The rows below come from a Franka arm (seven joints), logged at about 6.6 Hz.
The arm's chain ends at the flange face. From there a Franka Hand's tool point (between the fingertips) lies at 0.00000 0.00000 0.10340 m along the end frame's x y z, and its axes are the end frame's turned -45 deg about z.
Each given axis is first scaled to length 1.
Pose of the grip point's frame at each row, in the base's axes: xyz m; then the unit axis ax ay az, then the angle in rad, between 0 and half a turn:
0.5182 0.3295 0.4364 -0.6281 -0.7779 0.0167 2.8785
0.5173 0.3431 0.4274 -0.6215 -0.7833 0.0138 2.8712
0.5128 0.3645 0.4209 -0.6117 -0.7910 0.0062 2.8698
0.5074 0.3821 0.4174 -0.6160 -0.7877 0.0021 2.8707
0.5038 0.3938 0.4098 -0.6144 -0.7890 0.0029 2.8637
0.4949 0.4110 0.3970 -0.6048 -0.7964 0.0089 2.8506
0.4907 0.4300 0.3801 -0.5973 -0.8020 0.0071 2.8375
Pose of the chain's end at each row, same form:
0.5413 0.3152 0.5362 -0.8762 -0.4774 0.0659 2.9114
0.5407 0.3281 0.5270 -0.8722 -0.4849 0.0647 2.9024
0.5355 0.3485 0.5205 -0.8664 -0.4959 0.0580 2.8953
0.5295 0.3654 0.5170 -0.8693 -0.4913 0.0540 2.8930
0.5265 0.3768 0.5092 -0.8682 -0.4930 0.0561 2.8872
0.5196 0.3945 0.4960 -0.8617 -0.5033 0.0642 2.8797
0.5164 0.4127 0.4787 -0.8569 -0.5113 0.0651 2.8662

